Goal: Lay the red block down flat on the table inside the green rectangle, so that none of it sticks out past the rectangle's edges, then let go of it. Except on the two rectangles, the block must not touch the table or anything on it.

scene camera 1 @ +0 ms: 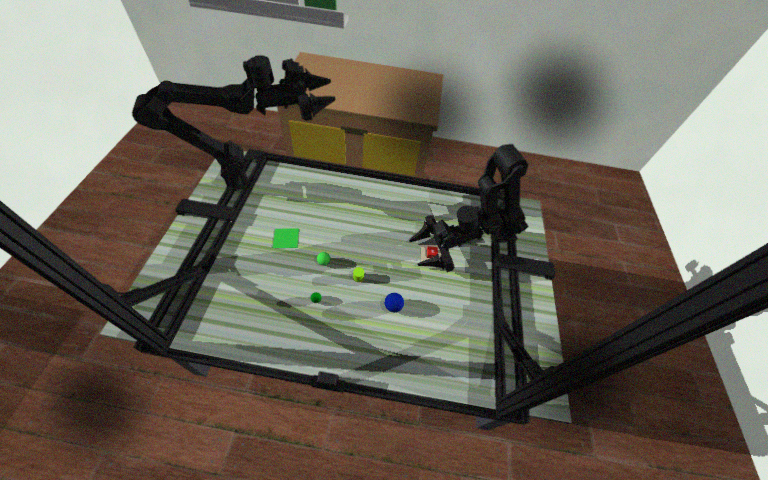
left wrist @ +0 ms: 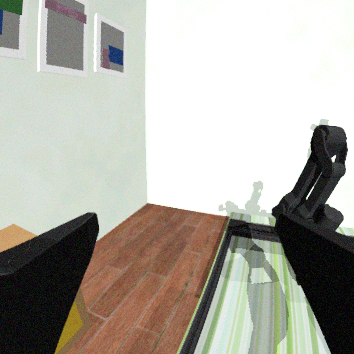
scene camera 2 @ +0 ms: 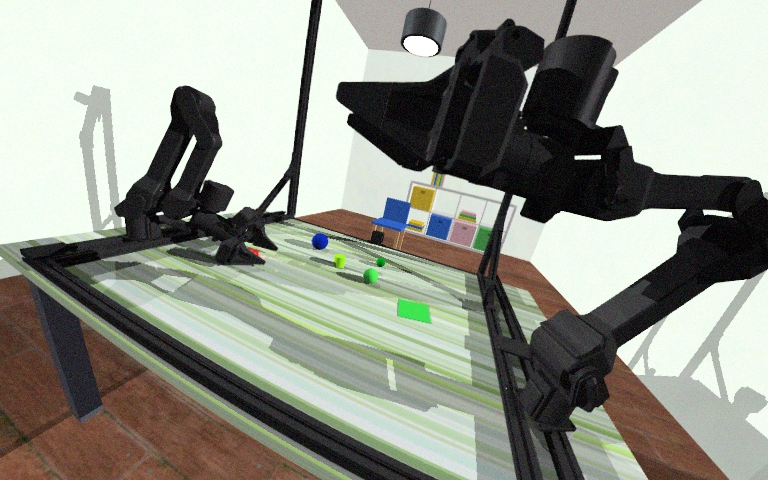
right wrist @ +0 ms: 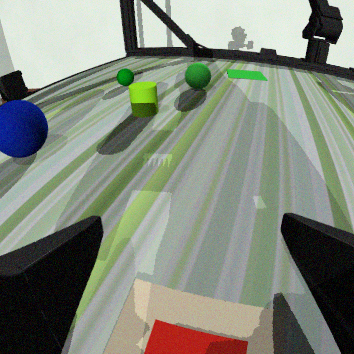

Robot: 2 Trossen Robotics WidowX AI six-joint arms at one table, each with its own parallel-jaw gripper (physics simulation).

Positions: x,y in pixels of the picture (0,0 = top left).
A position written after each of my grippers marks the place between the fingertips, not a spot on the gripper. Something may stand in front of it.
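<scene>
My left gripper (scene camera 2: 343,107) is open and holds nothing. My right gripper (scene camera 2: 271,256) is open as well, though it touches a red block (right wrist: 160,330). On the table I see a blue ball (right wrist: 31,128) and a yellow-green cylinder (right wrist: 143,96).
</scene>
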